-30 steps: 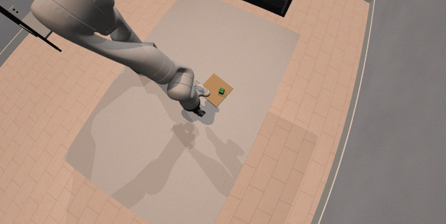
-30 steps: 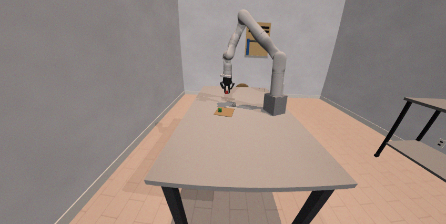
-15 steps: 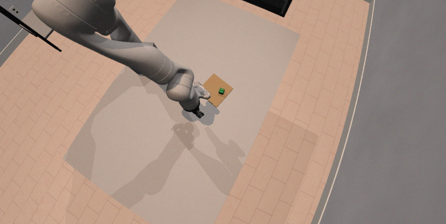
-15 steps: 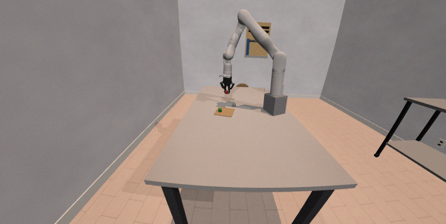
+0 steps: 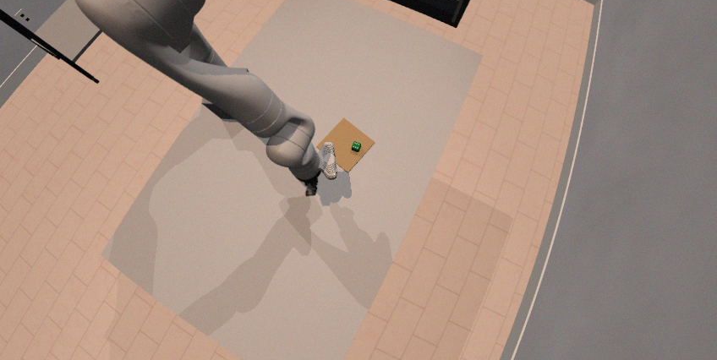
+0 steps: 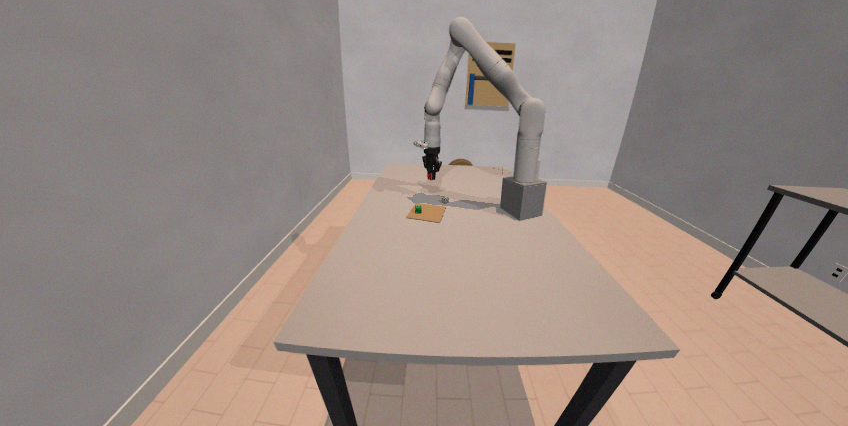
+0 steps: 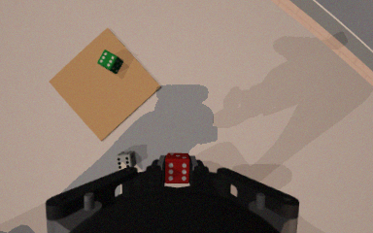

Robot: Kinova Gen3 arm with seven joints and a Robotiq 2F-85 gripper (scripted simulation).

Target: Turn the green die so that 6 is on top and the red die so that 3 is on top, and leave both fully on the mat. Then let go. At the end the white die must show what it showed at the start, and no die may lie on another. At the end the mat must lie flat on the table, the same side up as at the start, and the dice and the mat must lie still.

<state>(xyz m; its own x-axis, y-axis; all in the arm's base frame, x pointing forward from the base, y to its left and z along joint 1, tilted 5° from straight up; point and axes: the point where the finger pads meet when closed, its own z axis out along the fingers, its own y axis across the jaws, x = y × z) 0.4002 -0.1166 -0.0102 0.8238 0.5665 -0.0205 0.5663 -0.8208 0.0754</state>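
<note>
Now: the white die 100 mm below my hand, 70 mm behind it and 60 mm to the left of it. From my hand the other things lie so: green die (170 mm to the left, 100 mm below, 50 mm ahead); then red die (10 mm below); then tan mat (170 mm to the left, 110 mm below, 10 mm ahead).
</note>
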